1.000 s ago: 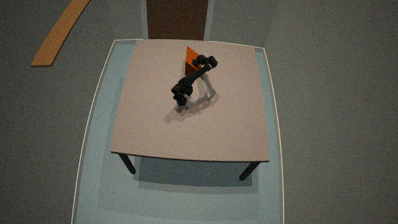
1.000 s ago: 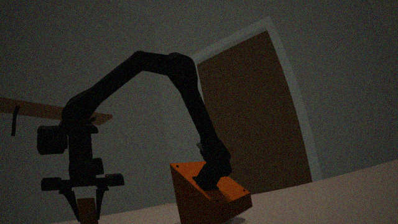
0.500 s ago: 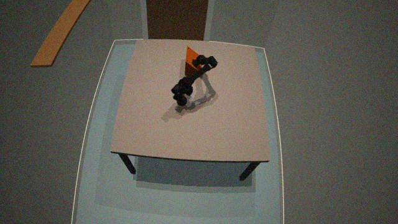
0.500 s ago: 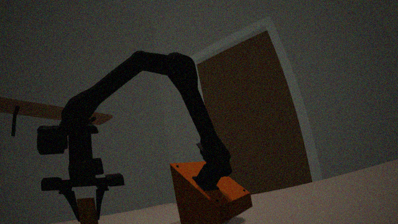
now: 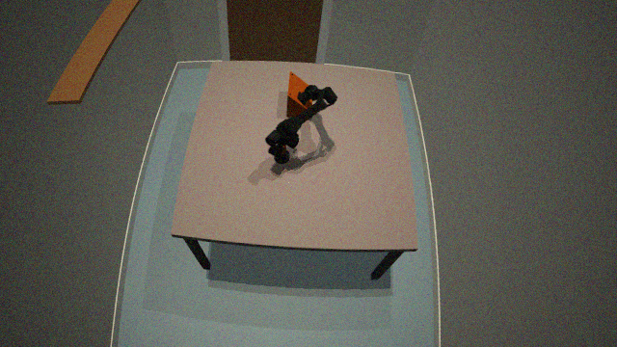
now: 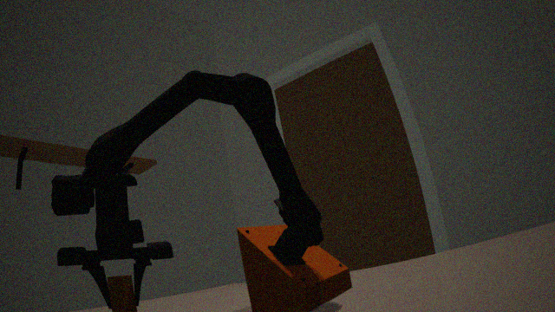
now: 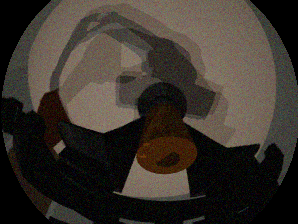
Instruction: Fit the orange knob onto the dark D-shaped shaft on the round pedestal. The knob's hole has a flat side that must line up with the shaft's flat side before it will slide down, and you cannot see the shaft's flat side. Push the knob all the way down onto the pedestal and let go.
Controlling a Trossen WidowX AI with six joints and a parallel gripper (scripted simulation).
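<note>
Right now my gripper tip is 2 cm below the orange knob. Also, from my gripper tip: dark round pedestal (4 cm below).
</note>
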